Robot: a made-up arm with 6 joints. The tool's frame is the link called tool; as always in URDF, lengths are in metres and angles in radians.
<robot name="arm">
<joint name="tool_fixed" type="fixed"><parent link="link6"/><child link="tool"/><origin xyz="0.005 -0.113 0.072"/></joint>
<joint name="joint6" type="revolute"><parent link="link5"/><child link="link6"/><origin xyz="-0.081 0.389 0.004"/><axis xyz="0 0 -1"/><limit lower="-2.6" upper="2.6" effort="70" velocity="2.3"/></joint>
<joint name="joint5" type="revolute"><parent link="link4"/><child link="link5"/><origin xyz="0.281 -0.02 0.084"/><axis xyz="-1 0 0"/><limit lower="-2.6" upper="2.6" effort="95" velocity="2.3"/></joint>
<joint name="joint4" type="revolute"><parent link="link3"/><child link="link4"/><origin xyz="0.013 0.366 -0.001"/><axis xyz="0 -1 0"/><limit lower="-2.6" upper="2.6" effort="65" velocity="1.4"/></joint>
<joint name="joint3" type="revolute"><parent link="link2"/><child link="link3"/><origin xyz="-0.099 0.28 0.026"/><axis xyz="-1 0 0"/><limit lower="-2.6" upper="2.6" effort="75" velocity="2.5"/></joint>
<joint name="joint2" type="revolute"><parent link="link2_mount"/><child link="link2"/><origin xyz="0.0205 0.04 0.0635"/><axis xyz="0 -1 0"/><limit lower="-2.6" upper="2.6" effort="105" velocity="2.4"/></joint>
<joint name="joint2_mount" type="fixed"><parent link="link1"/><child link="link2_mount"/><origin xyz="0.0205 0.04 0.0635"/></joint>
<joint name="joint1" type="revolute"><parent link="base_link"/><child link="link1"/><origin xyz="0 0 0.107"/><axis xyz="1 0 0"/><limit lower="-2.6" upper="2.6" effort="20" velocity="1"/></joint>
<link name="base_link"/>
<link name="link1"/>
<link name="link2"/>
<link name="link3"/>
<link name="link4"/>
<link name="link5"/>
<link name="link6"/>
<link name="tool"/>
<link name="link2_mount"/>
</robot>
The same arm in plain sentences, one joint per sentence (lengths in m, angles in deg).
The arm has six revolute joints in a row. What follows holds with every joint at zero, and every direction is one of the base frame's.
The first joint is mounted 0.107 m along +z from the base frame's origin and turns about +x, from -148.97 to 148.97 deg.
The second joint is mounted 0.041 m along +x and 0.08 m along +y and 0.127 m along +z from the first joint and turns about -y, from -148.97 to 148.97 deg.
The third joint is mounted 0.099 m along -x and 0.28 m along +y and 0.026 m along +z from the second joint and turns about -x, from -148.97 to 148.97 deg.
The fourth joint is mounted 0.013 m along +x and 0.366 m along +y and 0.001 m along -z from the third joint and turns about -y, from -148.97 to 148.97 deg.
The fifth joint is mounted 0.281 m along +x and 0.02 m along -y and 0.084 m along +z from the fourth joint and turns about -x, from -148.97 to 148.97 deg.
The sixth joint is mounted 0.081 m along -x and 0.389 m along +y and 0.004 m along +z from the fifth joint and turns about -z, from -148.97 to 148.97 deg.
The tool frame, which is the frame that the pose is given for, is mounted 0.005 m along +x and 0.113 m along -y and 0.072 m along +z from the sixth joint; its axes are parallel to the base frame's.

